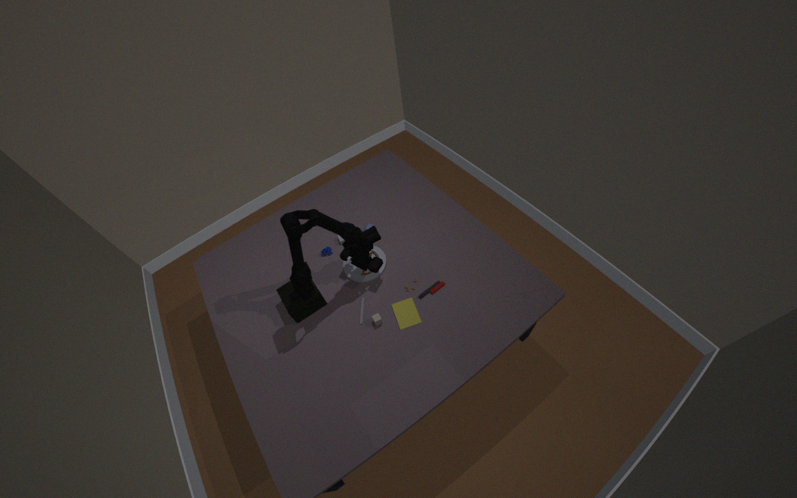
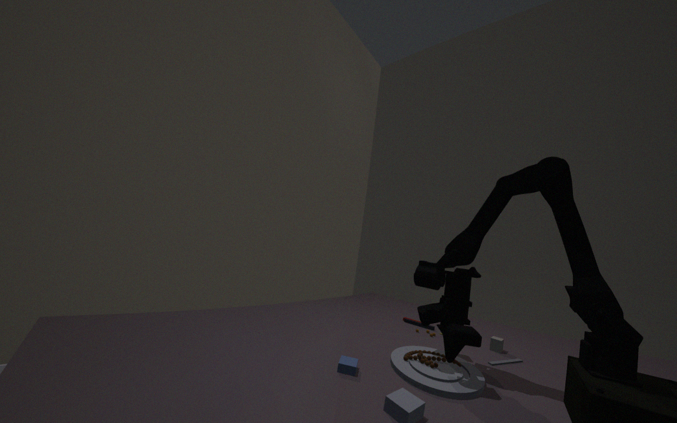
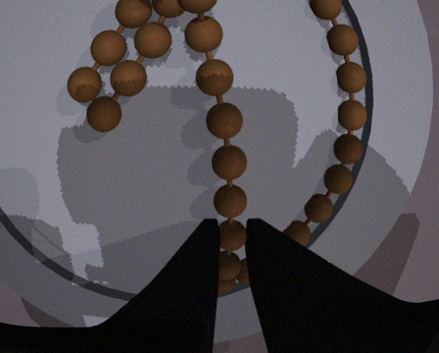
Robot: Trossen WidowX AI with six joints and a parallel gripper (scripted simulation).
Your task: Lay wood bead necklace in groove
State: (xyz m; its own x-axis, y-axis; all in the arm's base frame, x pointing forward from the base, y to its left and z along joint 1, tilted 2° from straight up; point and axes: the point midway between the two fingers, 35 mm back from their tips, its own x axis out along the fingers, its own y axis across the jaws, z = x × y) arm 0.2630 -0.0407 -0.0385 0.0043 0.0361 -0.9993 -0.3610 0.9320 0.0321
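Right now my gripper tip is 20 mm short of the round bead board, 40 mm to the right of it and 10 mm above it. From my gripper tip the other things lie so: grey block 30 mm ahead, 220 mm to the left; blue block 170 mm ahead, 180 mm to the left, 10 mm below; thin stick 130 mm behind, 140 mm to the right, 10 mm below.
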